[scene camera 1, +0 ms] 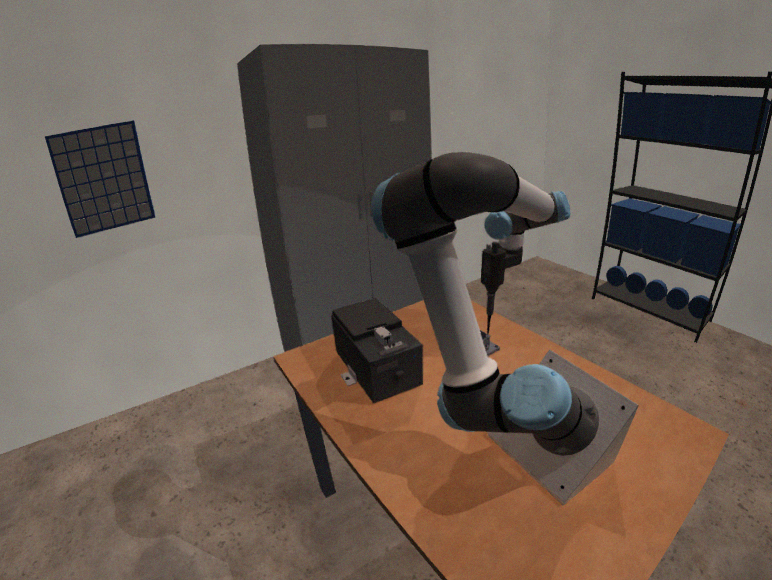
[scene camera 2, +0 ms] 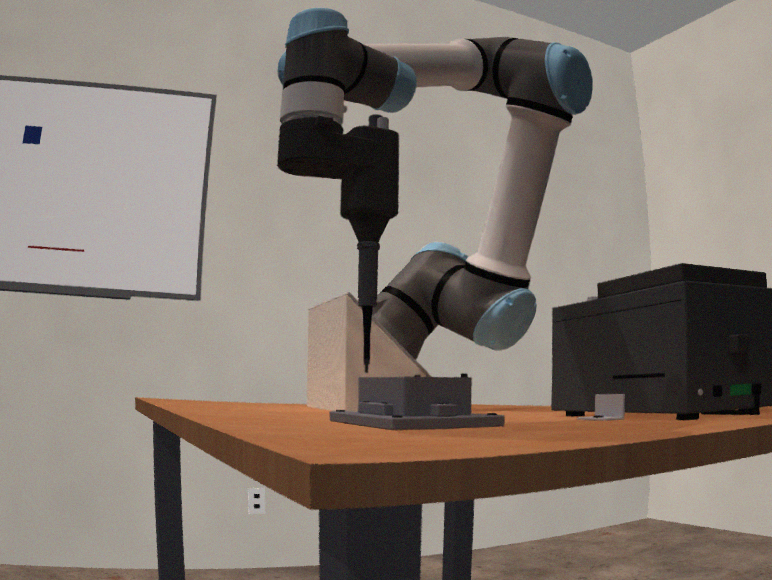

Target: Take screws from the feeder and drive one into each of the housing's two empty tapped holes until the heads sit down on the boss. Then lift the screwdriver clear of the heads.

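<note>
There is a black screw feeder (scene camera 1: pixel 382 385) here in my scene, and I can see it.
</note>
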